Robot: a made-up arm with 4 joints.
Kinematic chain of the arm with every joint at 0, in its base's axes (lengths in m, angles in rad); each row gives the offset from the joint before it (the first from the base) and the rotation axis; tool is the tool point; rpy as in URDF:
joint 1: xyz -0.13 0.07 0.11 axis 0 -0.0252 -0.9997
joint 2: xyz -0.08 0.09 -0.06 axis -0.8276 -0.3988 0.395
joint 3: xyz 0 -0.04 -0.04 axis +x
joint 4: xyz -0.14 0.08 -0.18 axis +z
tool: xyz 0 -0.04 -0.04 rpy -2.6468 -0.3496 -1.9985
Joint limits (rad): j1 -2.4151..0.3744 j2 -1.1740..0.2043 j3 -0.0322..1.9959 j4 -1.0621..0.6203
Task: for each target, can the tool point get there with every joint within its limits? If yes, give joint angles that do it. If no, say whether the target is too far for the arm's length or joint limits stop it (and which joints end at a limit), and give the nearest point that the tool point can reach.
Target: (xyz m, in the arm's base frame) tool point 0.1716 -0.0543 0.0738
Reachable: no: joint limits stop it (at a limit: joint 1, joint 2, joint 3) | nearest point 0.0034 -0.1077 -0.2125 | short by 0.336 m
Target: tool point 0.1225 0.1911 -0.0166
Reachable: no: joint limits stop it (at a limit: joint 1, joint 2, joint 4) | nearest point -0.1124 0.3569 0.1918 | short by 0.355 m
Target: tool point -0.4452 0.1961 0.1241
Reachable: yes | joints -0.4789 -0.1177 1.7843 -0.3133
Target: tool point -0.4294 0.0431 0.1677
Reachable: yes | joints -1.0865 -0.4117 1.7199 0.4069
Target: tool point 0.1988 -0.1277 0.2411
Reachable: no: joint limits stop it (at a limit: joint 1, joint 2, joint 3, joint 4) | nearest point -0.0940 -0.0754 0.2968 | short by 0.303 m
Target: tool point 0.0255 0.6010 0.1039
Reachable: no: too far | nearest point -0.1379 0.4370 0.0963 | short by 0.232 m
